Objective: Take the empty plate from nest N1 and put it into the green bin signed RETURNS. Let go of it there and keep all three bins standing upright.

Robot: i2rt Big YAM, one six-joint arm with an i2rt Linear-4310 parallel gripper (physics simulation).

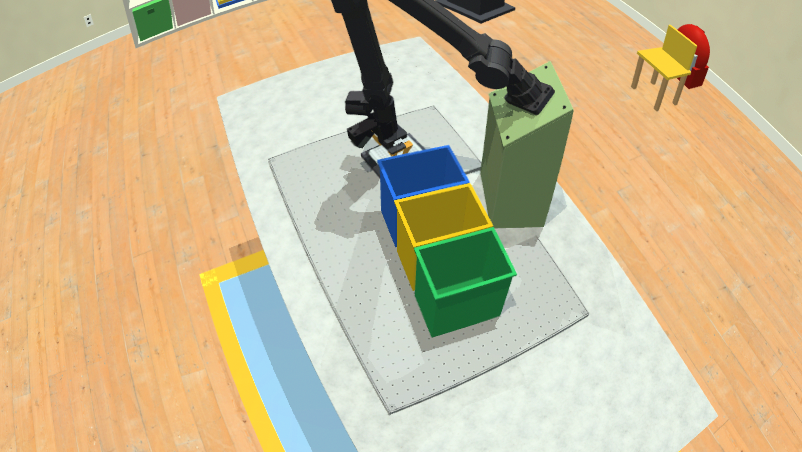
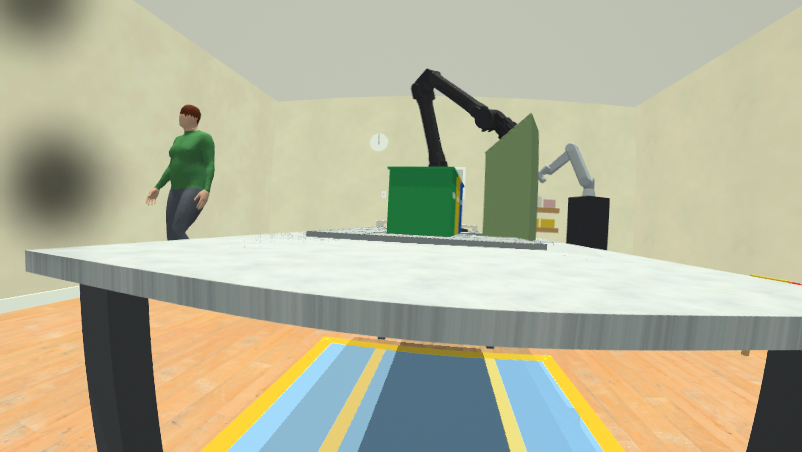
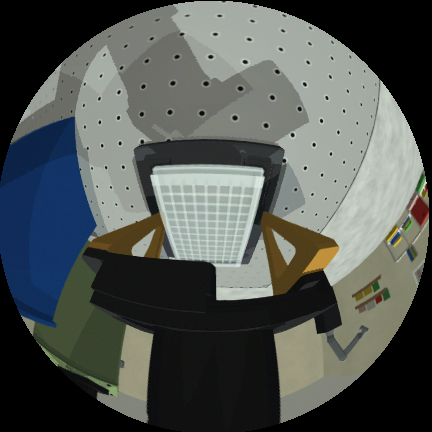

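Where they show: gripper, fingertip midpoint: [image 1: 391, 153] [image 3: 213, 216]; arm's base, origin of the base link: [image 1: 531, 96] [image 2: 515, 139].
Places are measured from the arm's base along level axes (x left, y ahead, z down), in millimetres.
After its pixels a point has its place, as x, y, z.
Observation:
A clear, gridded plate [image 3: 207, 200] @[-324, 174, 327] [image 1: 379, 152] @[-347, 172, 330] sits in a dark nest [image 3: 210, 150] @[-333, 210, 338] beyond the blue bin; no nest label is legible. My gripper [image 3: 213, 216] @[-323, 150, 334] [image 1: 392, 147] @[-323, 150, 334] is open, with its orange fingers at either side of the plate and nothing held. I cannot tell their exact height against the plate. The green bin [image 1: 466, 311] @[178, 405, 271] [image 2: 421, 204] @[186, 389, 270] stands upright at the near end of the row; its sign does not show. The yellow bin [image 1: 443, 216] @[-30, 261, 257] stands upright in the middle. The blue bin [image 1: 424, 171] @[-149, 203, 238] [image 3: 45, 200] @[-170, 238, 288] stands upright nearest the gripper.
The green arm pedestal [image 1: 525, 174] @[69, 85, 160] [image 2: 511, 190] @[88, 65, 199] stands beside the bins. The bins stand on a perforated board [image 1: 336, 224] @[-246, 412, 350] on a pale table [image 1: 617, 381] @[582, 249, 363] [image 2: 393, 275] @[684, 538, 363]. Part of another dark-framed nest shows between the blue bin and the pedestal. A person [image 2: 190, 162] stands beyond the table.

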